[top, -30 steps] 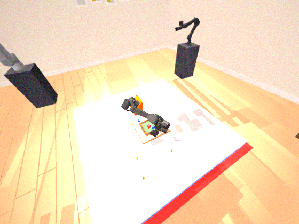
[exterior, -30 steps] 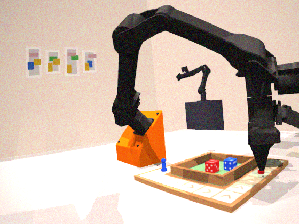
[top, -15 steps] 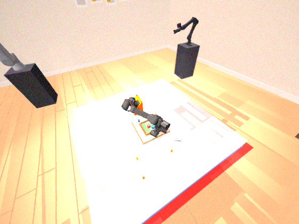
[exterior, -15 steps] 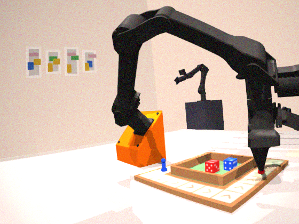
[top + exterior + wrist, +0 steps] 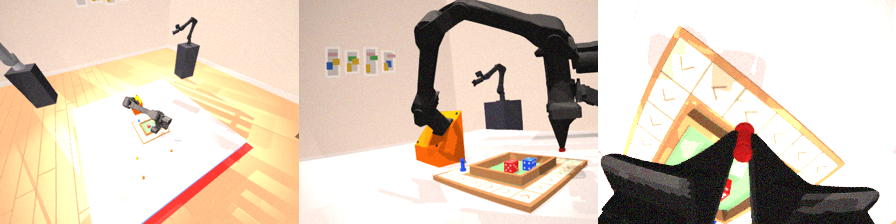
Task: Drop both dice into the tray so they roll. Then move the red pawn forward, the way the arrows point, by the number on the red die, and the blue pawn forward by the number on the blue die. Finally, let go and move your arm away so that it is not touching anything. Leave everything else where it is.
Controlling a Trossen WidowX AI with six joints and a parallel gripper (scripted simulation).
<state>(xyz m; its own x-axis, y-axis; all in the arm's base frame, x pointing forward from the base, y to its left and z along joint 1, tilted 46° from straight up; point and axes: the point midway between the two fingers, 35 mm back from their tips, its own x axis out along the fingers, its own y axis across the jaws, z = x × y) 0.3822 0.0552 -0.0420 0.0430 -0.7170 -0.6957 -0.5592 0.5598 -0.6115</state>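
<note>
Now: the blue pawn 220 mm behind my gripper tip, 120 mm to the right of it and 40 mm below it. Also, from my gripper tip: grey block: 130 mm to the left, 120 mm ahead, 60 mm below; then red pawn: 10 mm above.
</note>
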